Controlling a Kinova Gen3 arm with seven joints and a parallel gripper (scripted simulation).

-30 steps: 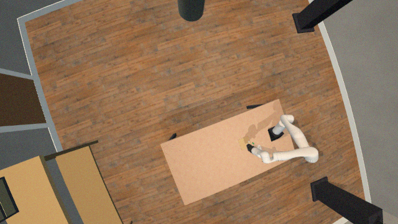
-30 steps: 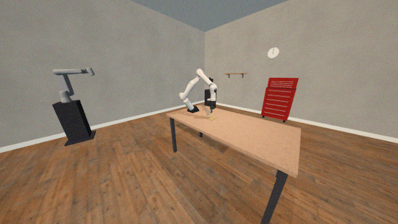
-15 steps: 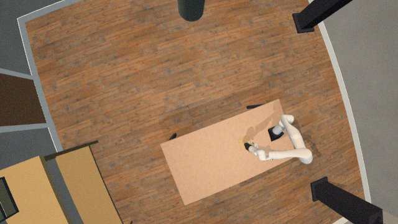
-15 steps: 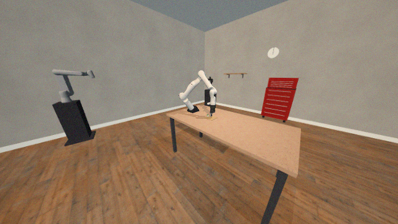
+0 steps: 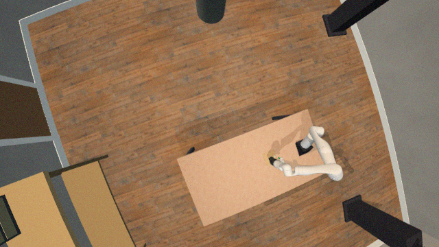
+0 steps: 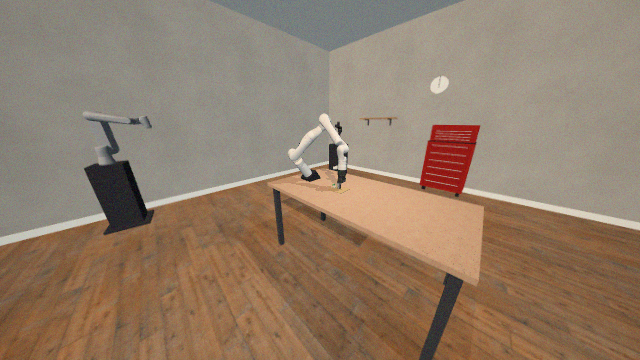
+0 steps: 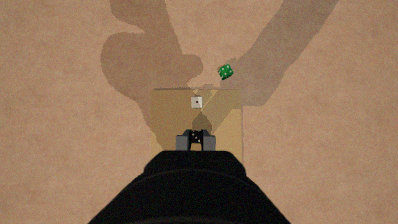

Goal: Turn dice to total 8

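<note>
The black die is 10 mm below my hand. Round my hand: green die (100 mm behind, 30 mm to the left, 20 mm below); tan mat (30 mm below); white die (50 mm behind, 20 mm below, 10 mm to the right).
</note>
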